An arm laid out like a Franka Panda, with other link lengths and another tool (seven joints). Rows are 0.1 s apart.
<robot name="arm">
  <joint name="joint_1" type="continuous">
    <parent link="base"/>
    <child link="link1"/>
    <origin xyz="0 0 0.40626" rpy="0 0 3.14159"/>
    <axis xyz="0 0 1"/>
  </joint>
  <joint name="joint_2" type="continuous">
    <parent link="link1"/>
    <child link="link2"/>
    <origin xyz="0 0 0" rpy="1.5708 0 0"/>
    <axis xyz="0 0 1"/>
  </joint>
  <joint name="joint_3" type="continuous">
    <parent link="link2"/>
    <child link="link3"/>
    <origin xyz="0 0.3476 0" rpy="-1.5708 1.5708 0"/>
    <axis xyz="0 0 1"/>
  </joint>
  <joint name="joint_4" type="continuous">
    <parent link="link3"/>
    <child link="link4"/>
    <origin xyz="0 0.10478 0" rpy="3.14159 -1.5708 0"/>
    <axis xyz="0 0 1"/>
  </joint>
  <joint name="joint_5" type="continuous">
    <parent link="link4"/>
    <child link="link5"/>
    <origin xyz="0.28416 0.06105 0" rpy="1.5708 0 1.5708"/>
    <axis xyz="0 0 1"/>
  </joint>
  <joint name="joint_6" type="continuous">
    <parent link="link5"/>
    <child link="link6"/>
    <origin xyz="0 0 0" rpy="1.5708 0 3.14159"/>
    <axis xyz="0 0 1"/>
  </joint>
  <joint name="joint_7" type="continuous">
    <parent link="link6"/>
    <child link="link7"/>
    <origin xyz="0.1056 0 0" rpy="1.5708 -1.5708 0"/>
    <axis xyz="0 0 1"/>
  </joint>
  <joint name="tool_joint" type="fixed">
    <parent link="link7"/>
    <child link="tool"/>
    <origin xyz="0.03 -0.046 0.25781" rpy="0 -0.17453 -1.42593"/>
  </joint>
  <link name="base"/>
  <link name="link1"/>
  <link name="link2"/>
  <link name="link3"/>
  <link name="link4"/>
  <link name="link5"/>
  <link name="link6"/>
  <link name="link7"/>
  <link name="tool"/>
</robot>
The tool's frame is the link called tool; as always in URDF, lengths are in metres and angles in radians. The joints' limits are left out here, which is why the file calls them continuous.
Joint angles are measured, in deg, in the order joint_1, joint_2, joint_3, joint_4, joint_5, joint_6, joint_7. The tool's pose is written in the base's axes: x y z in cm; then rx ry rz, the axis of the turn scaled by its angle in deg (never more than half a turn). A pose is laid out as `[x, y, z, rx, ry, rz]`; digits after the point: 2 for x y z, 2 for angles.
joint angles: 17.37 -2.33 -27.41 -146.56 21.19 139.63 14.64
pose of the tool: [40.94, -8.71, 28.61, -146.51, 66.61, 22.14]
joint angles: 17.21 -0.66 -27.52 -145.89 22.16 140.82 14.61
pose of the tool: [41.57, -9.31, 28.12, -146.12, 68.45, 21.30]
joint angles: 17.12 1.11 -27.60 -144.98 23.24 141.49 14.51
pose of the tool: [42.18, -9.75, 27.60, -145.70, 70.04, 20.96]
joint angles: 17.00 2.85 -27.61 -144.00 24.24 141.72 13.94
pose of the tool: [42.71, -10.05, 27.03, -145.64, 70.80, 21.06]
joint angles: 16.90 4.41 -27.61 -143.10 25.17 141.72 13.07
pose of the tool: [43.15, -10.24, 26.48, -145.78, 70.98, 21.37]
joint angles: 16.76 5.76 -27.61 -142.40 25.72 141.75 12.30
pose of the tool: [43.47, -10.47, 25.95, -146.15, 71.00, 21.71]
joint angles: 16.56 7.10 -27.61 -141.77 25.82 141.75 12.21
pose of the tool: [43.63, -10.79, 25.38, -146.48, 71.65, 22.27]
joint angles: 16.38 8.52 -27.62 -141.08 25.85 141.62 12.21
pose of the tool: [43.76, -11.10, 24.76, -146.83, 72.34, 23.05]
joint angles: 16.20 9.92 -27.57 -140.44 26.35 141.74 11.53
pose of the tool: [44.01, -11.36, 24.15, -147.23, 72.46, 23.45]
